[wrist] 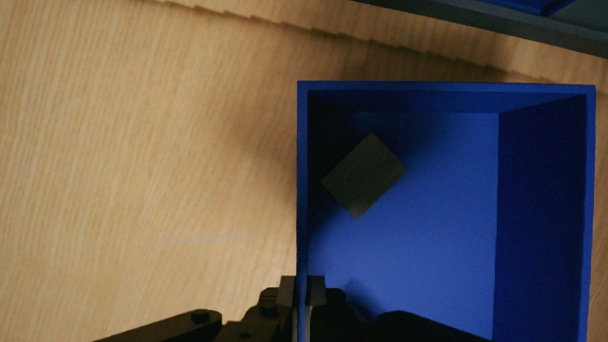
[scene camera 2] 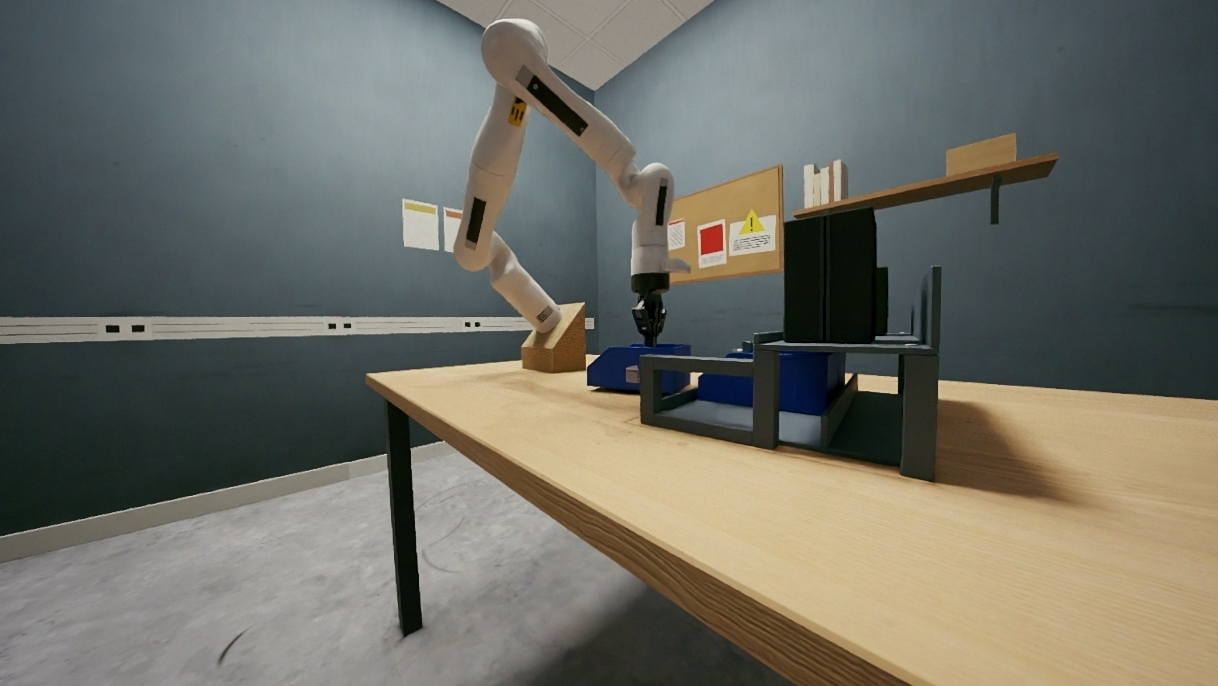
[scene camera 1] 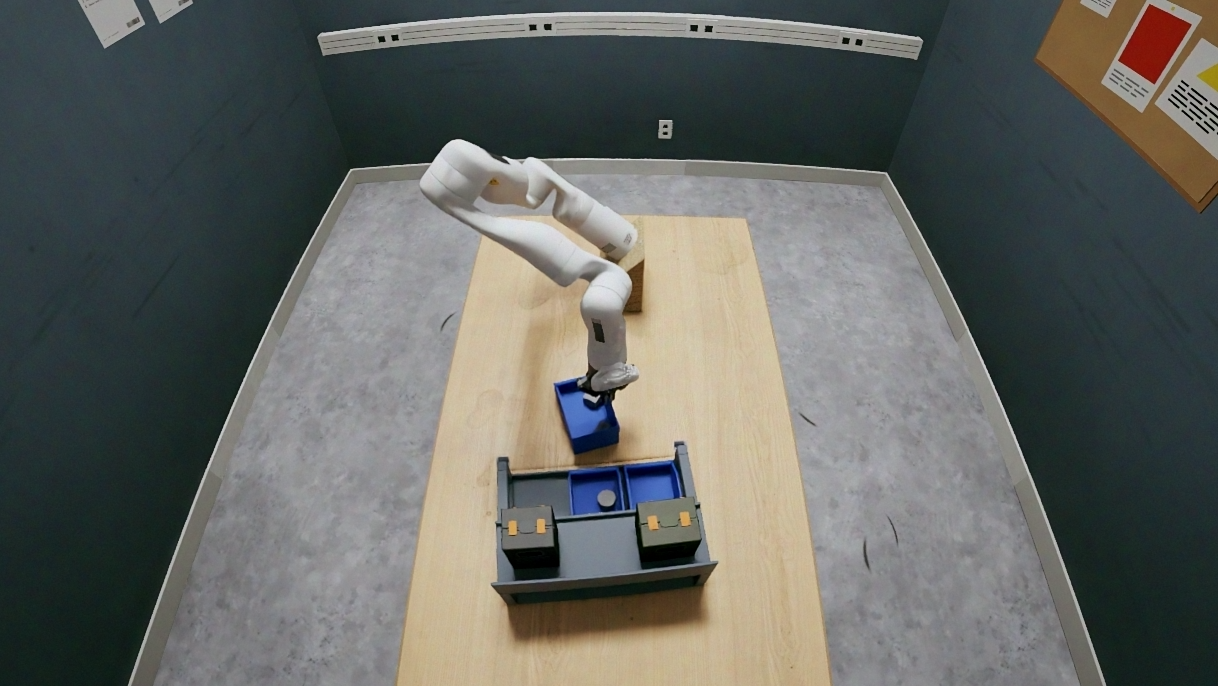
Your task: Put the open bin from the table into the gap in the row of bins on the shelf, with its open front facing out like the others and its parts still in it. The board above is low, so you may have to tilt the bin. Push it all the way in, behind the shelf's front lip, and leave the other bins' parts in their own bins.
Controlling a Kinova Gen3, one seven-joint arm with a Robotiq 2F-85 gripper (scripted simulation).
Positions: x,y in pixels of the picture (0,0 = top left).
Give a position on a grey shelf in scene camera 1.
At 593,545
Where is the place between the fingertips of my gripper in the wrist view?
303,300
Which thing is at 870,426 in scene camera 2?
A grey shelf.
